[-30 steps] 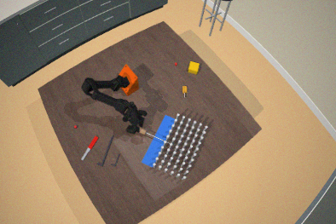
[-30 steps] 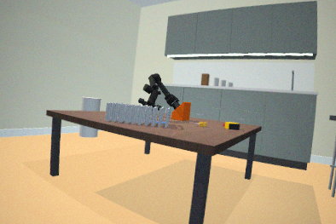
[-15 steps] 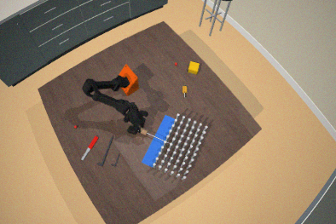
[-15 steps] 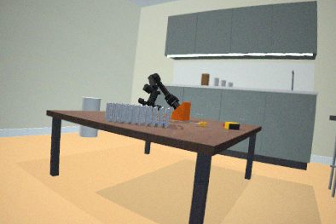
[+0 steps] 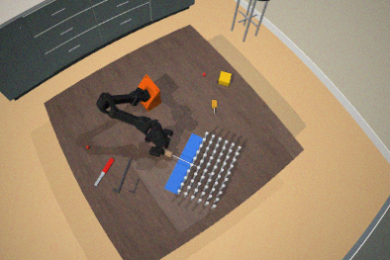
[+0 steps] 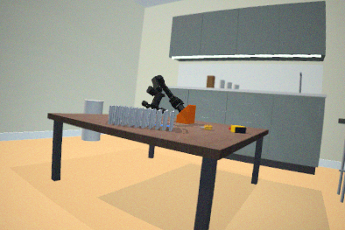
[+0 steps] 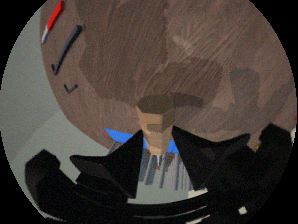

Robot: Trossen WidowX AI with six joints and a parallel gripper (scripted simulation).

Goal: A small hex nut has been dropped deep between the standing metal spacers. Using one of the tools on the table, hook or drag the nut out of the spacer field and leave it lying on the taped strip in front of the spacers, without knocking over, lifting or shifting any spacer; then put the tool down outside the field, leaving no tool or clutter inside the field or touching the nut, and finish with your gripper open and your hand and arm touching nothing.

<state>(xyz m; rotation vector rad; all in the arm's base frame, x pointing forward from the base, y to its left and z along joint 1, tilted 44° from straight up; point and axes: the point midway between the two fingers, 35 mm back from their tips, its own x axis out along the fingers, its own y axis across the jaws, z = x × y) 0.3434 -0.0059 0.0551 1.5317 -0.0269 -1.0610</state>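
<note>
Now: gripper tip 10 cm short of the blue taped strip, 8 cm to the right of it and 4 cm above it. From my gripper tip the other things lie so: yellow-handled screwdriver: 14 cm behind, 41 cm to the left, 2 cm below; wooden-handled screwdriver: 8 cm ahead, 6 cm to the left; red-and-white tool: 5 cm behind, 39 cm to the right, 3 cm below.
</note>
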